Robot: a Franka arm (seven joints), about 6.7 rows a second.
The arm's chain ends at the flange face. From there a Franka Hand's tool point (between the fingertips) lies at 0.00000 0.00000 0.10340 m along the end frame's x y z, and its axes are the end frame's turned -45 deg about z.
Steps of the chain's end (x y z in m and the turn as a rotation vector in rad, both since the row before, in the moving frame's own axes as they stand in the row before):
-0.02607 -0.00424 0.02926 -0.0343 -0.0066 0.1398
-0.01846 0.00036 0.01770 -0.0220 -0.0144 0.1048
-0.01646 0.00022 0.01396 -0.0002 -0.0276 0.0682
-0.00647 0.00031 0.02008 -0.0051 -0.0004 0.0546
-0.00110 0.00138 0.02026 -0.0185 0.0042 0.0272
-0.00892 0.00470 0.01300 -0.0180 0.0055 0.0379
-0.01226 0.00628 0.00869 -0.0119 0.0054 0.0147
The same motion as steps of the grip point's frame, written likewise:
-0.01856 -0.01962 0.02920 -0.0196 -0.0289 0.1398
-0.01599 -0.01238 0.01766 -0.0054 -0.0257 0.1048
-0.01376 -0.01355 0.01392 0.0194 -0.0197 0.0682
-0.00521 -0.00402 0.02008 -0.0033 -0.0039 0.0546
-0.00282 0.00184 0.02024 -0.0161 -0.0101 0.0272
-0.01058 -0.00128 0.01298 -0.0166 -0.0088 0.0379
-0.01359 -0.00297 0.00868 -0.0122 -0.0046 0.0147

